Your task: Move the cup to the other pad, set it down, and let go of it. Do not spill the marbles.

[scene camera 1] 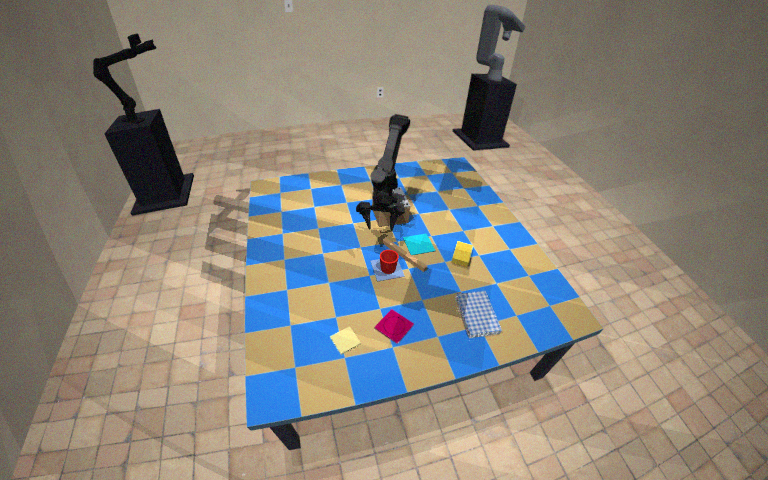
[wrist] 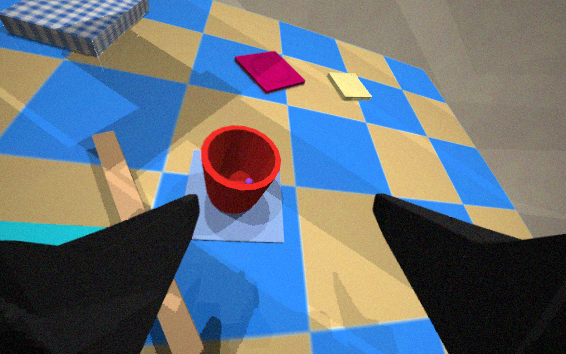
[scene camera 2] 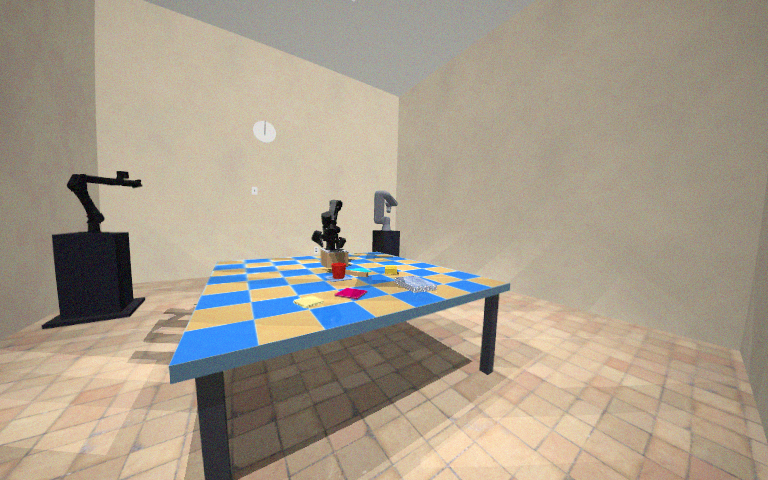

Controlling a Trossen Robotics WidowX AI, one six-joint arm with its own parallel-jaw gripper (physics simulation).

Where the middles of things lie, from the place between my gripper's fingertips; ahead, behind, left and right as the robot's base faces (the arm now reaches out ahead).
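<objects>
Positions from my hand: red cup (wrist: 229, 155), 10 mm to the left of it, 80 mm ahead of it and 100 mm below it; wooden stick (wrist: 123, 188), 100 mm to the left of it, 30 mm ahead of it and 140 mm below it.
</objects>
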